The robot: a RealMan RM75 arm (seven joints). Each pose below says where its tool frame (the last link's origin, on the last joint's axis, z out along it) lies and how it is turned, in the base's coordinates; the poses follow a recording.
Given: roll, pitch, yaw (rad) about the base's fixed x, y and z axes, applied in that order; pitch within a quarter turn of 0, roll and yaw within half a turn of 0; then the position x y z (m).
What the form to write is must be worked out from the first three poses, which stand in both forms.
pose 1, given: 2.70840, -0.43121, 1.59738, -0.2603, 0.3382, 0.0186
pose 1, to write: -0.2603, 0.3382, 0.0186; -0.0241, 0.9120, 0.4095; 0.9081, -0.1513, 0.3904; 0.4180, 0.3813, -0.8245
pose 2, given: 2.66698, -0.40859, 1.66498, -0.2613, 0.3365, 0.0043
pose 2, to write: -0.2613, 0.3365, 0.0043; -0.0863, 0.9026, 0.4217; 0.9136, -0.0971, 0.3948; 0.3973, 0.4194, -0.8163
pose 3, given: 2.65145, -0.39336, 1.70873, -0.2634, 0.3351, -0.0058
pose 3, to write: -0.2634, 0.3351, -0.0058; -0.1270, 0.8987, 0.4198; 0.9149, -0.0574, 0.3997; 0.3833, 0.4348, -0.8149
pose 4, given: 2.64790, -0.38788, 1.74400, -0.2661, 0.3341, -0.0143
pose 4, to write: -0.2661, 0.3341, -0.0143; -0.1595, 0.8983, 0.4094; 0.9119, -0.0248, 0.4097; 0.3782, 0.4387, -0.8152
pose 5, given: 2.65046, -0.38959, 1.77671, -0.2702, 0.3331, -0.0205
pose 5, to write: -0.2702, 0.3331, -0.0205; -0.1891, 0.8998, 0.3932; 0.9055, 0.0050, 0.4243; 0.3798, 0.4363, -0.8157
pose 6, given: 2.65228, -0.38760, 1.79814, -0.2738, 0.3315, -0.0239
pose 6, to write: -0.2738, 0.3315, -0.0239; -0.2087, 0.9000, 0.3827; 0.9020, 0.0259, 0.4310; 0.3780, 0.4352, -0.8172
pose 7, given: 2.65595, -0.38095, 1.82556, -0.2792, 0.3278, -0.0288
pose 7, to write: -0.2792, 0.3278, -0.0288; -0.2340, 0.8996, 0.3688; 0.8983, 0.0549, 0.4358; 0.3718, 0.4333, -0.8210
